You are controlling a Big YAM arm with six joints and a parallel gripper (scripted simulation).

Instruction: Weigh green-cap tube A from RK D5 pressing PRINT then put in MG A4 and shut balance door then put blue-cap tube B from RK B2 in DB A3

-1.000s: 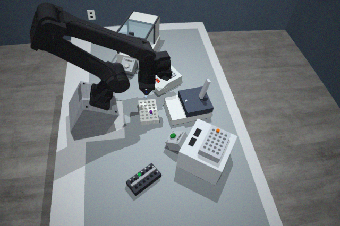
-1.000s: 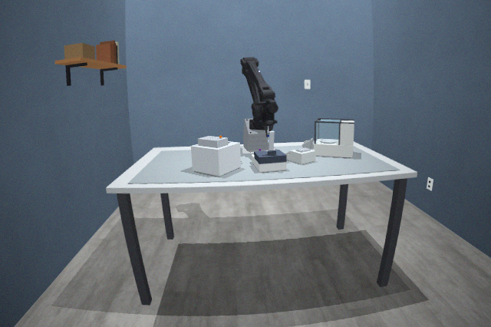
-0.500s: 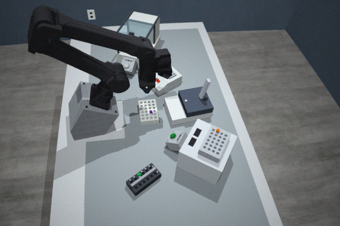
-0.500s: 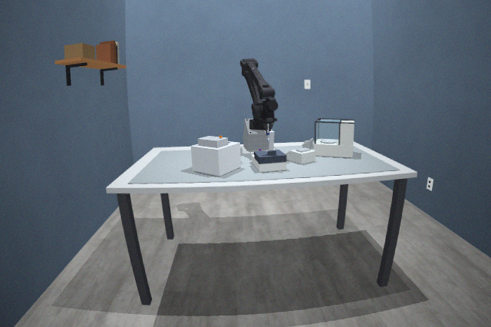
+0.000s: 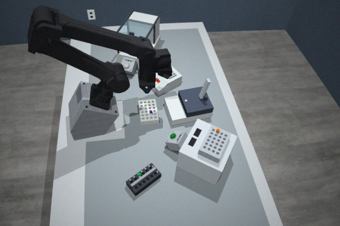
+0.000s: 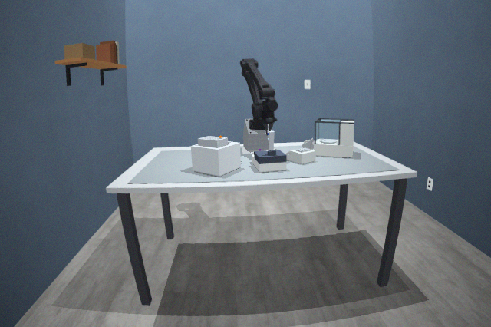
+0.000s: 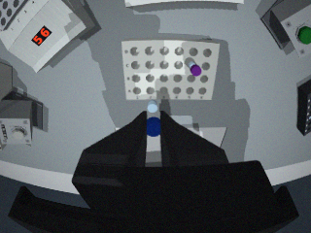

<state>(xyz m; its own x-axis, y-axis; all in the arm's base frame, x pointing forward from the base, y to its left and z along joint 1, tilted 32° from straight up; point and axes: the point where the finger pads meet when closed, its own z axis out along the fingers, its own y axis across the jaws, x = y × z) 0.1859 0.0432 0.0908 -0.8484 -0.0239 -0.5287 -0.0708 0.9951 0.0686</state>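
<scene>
The dry block DB is 180 mm to the left of my hand, 110 mm below it and 100 mm ahead of it. Round my hand: white tube rack 120 mm below, 20 mm to the right; then balance door 360 mm to the left, 70 mm above, 60 mm behind; then tube B 20 mm below.
</scene>
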